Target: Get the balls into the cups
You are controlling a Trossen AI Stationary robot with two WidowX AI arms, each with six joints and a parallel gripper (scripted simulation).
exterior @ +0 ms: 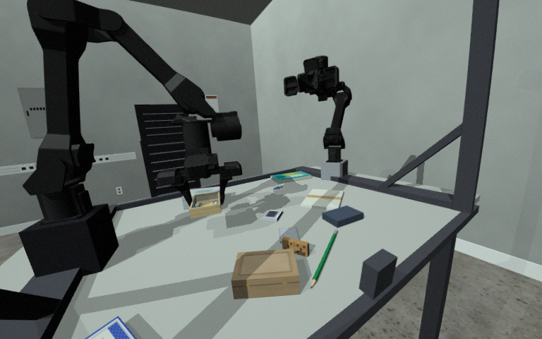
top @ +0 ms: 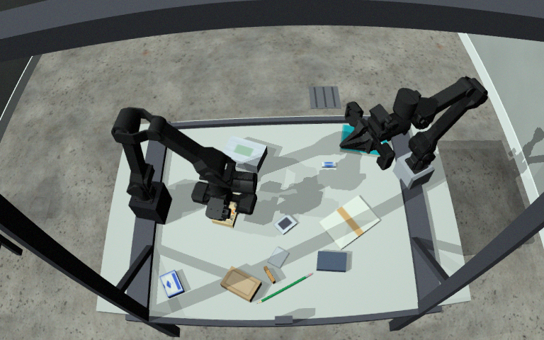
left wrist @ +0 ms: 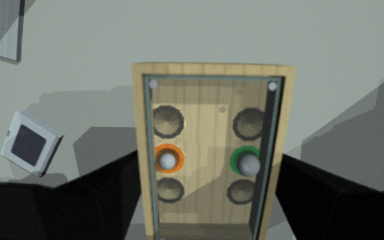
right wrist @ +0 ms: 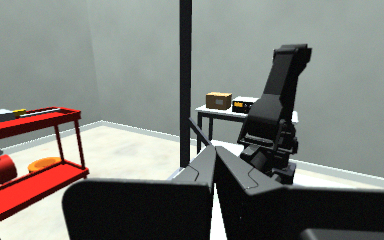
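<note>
The covered wooden puzzle is 30 mm below my left hand. Round my left hand: dark blue block (300 mm to the right, 190 mm behind, 100 mm below); then grey square tile (170 mm to the right, 110 mm below, 40 mm behind); then white box (240 mm ahead, 90 mm below, 70 mm to the right).
</note>
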